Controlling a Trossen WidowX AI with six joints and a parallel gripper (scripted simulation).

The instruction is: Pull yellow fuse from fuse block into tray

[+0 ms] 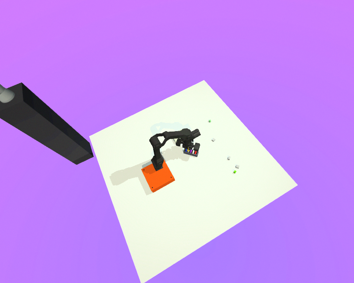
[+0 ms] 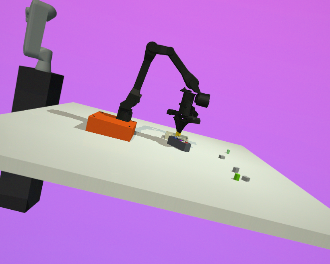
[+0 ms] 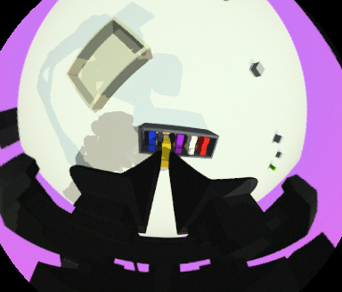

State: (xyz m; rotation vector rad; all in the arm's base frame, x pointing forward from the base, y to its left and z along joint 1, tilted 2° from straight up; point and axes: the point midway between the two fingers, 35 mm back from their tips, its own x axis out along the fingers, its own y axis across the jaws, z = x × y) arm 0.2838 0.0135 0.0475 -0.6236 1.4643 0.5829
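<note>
Right now my gripper tip is 170 mm to the right of the beige tray, 70 mm above it and 10 mm short of it. From my gripper tip the other things lie so: yellow fuse: 10 mm below.
</note>
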